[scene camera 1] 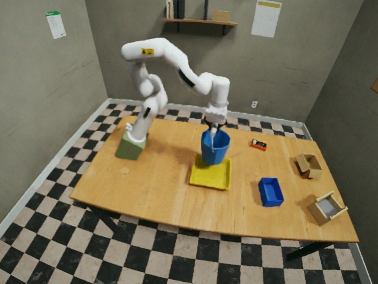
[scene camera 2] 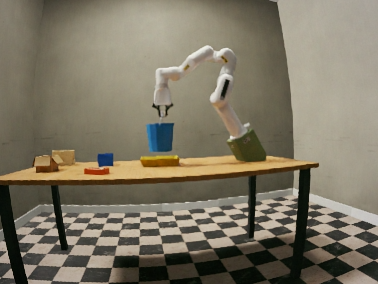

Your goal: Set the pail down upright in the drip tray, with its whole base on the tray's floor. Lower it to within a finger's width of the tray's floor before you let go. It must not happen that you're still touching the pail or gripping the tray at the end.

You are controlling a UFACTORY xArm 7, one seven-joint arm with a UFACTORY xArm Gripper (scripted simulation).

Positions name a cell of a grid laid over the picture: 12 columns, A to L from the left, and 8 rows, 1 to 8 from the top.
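There's a blue pail that you'd see in scene camera 1 (G5), and in scene camera 2 (F4) as well.
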